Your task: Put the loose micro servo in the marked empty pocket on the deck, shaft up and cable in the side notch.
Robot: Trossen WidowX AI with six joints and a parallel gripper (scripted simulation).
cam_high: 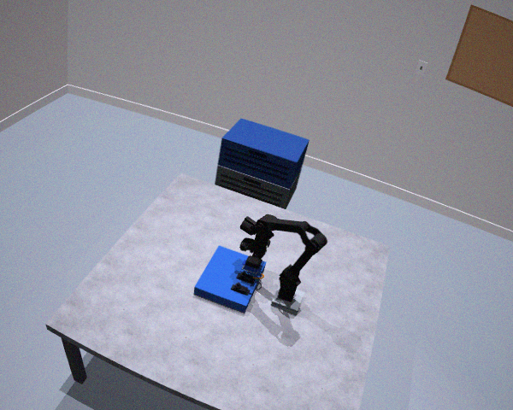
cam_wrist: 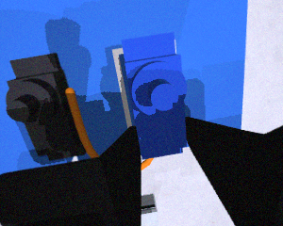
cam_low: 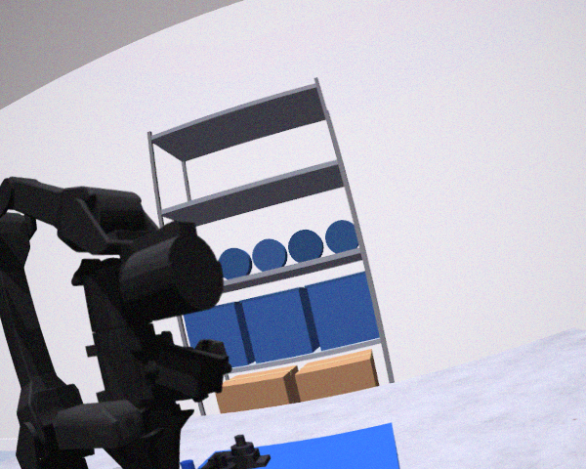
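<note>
Right now the blue deck is 13 cm ahead of my gripper tip, 7 cm to the left of it and 5 cm below it.
</note>
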